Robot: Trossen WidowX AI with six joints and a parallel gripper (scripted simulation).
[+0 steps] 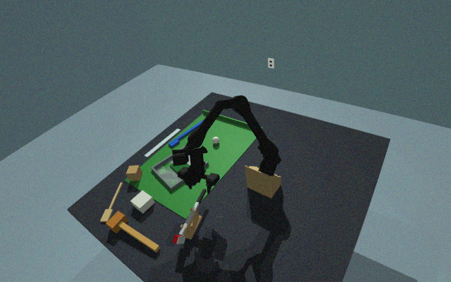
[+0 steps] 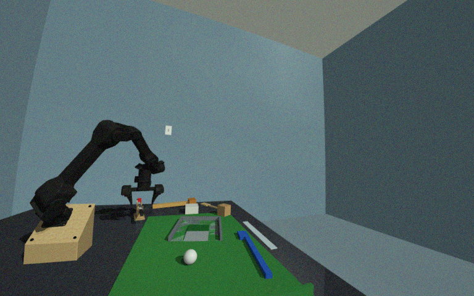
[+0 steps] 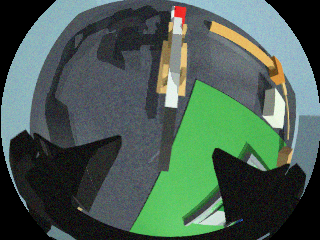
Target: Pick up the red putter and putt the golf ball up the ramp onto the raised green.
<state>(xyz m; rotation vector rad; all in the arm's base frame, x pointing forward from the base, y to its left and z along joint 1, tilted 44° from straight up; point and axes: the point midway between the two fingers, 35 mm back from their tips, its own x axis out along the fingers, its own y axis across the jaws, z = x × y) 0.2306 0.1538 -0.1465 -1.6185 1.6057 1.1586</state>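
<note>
The red putter is 110 mm to the left of my gripper tip, 40 mm below it and 30 mm behind it. Round my gripper tip: white golf ball 400 mm to the right, 200 mm ahead, 70 mm below; wooden cube 460 mm ahead, 70 mm below, 40 mm to the left; white block 270 mm ahead, 150 mm to the left, 80 mm below.
</note>
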